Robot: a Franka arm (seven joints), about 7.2 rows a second.
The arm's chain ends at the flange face. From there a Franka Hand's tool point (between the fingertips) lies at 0.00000 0.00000 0.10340 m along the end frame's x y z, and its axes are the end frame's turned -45 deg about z.
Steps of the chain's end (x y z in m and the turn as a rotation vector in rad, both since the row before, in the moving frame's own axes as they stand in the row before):
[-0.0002 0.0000 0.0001 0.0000 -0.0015 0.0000]
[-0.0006 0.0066 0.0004 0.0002 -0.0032 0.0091]
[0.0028 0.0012 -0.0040 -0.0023 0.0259 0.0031]
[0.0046 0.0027 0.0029 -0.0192 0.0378 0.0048]
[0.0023 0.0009 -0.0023 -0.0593 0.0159 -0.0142]
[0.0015 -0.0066 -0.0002 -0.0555 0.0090 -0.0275]
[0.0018 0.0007 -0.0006 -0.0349 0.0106 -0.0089]
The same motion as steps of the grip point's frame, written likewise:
[-0.0003 -0.0003 0.0001 0.0011 -0.0011 0.0000]
[-0.0053 0.0040 0.0004 0.0024 -0.0021 0.0091]
[0.0029 0.0049 -0.0040 -0.0199 0.0167 0.0031]
[0.0027 0.0093 0.0028 -0.0403 0.0132 0.0048]
[-0.0021 0.0078 -0.0025 -0.0532 -0.0307 -0.0142]
[0.0024 0.0012 -0.0004 -0.0456 -0.0329 -0.0275]
[-0.0010 0.0051 -0.0007 -0.0322 -0.0172 -0.0089]

